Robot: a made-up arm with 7 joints. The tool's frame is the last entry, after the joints.
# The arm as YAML. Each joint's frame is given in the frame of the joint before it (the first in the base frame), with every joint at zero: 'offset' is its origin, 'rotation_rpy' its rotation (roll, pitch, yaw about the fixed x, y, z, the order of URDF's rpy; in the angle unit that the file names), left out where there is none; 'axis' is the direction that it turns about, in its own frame. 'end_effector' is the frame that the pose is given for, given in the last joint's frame.
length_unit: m
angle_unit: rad
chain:
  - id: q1
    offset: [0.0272, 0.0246, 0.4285]
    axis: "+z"
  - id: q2
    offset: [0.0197, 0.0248, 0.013]
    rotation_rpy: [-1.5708, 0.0, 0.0]
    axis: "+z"
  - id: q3
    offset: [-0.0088, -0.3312, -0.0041]
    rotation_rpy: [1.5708, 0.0, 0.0]
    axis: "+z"
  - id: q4
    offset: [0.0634, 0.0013, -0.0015]
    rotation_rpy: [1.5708, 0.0, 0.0]
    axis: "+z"
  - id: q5
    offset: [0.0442, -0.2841, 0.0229]
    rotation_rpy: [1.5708, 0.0, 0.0]
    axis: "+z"
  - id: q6
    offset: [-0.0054, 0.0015, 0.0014]
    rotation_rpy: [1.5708, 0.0, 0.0]
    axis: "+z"
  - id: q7
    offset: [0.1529, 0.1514, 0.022]
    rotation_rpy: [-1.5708, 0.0, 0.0]
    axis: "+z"
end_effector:
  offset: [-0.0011, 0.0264, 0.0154]
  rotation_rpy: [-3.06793, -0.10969, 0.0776]
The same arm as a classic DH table. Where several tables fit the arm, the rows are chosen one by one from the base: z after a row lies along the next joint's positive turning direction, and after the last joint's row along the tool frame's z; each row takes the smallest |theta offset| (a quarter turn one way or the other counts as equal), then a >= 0, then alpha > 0; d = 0 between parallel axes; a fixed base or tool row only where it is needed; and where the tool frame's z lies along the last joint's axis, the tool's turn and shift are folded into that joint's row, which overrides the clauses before.
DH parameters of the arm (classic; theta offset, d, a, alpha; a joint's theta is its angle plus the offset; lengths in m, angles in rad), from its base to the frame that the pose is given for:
base (fixed): 0.7352 0.0000 0.0367 0.0000
q1: -0.7352 0.4415 0.0197 -1.5708
q2: 0.0000 0.0207 -0.0088 1.5708
q3: 0.0000 0.3297 0.0634 1.5708
q4: 0.0000 0.0216 0.0442 1.5708
q5: 0.0000 0.2855 -0.0054 1.5708
q6: 0.0000 0.0205 0.1529 -1.5708
q7: -0.9000 0.2839 -0.0214 -3.0095
tool (fixed): -0.9817 0.1181 0.0000 0.0000

